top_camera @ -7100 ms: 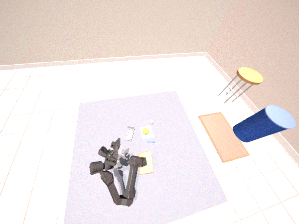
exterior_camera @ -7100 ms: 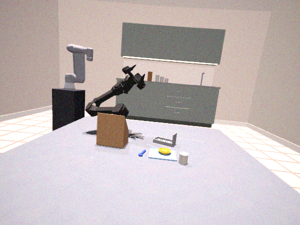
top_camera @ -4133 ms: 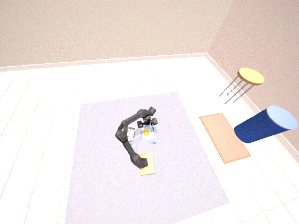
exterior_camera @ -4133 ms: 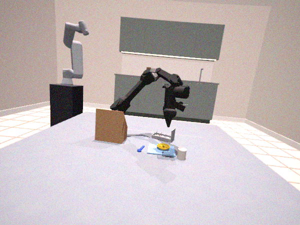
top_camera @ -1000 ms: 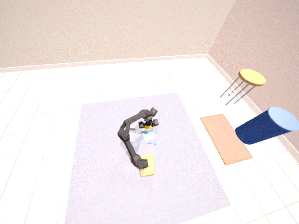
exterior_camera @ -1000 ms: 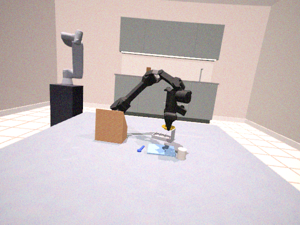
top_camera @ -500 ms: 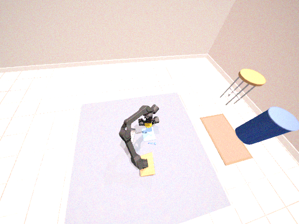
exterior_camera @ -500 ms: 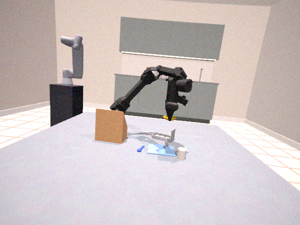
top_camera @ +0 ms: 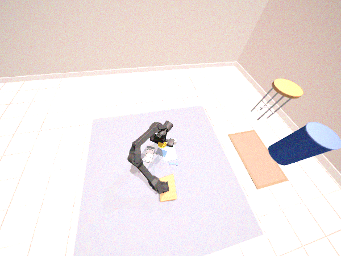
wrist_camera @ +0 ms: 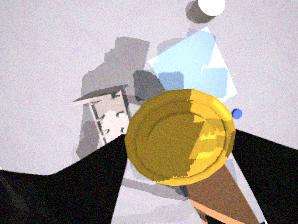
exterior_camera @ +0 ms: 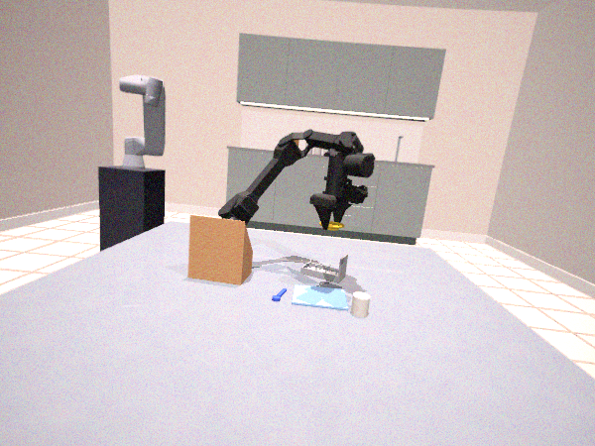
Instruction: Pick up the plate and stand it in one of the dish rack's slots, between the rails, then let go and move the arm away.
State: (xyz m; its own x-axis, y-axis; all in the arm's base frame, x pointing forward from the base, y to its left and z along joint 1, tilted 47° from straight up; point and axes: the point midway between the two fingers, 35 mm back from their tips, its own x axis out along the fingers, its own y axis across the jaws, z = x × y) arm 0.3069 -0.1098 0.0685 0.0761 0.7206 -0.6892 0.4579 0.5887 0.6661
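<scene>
Right now the grey dish rack is 12 cm to the left of my gripper tip and 17 cm below it. The rest, counted from my gripper tip: cream cup: 9 cm ahead, 14 cm to the right, 16 cm below; then white-blue board: 1 cm behind, 7 cm to the right, 19 cm below; then yellow plate: 1 cm above.
</scene>
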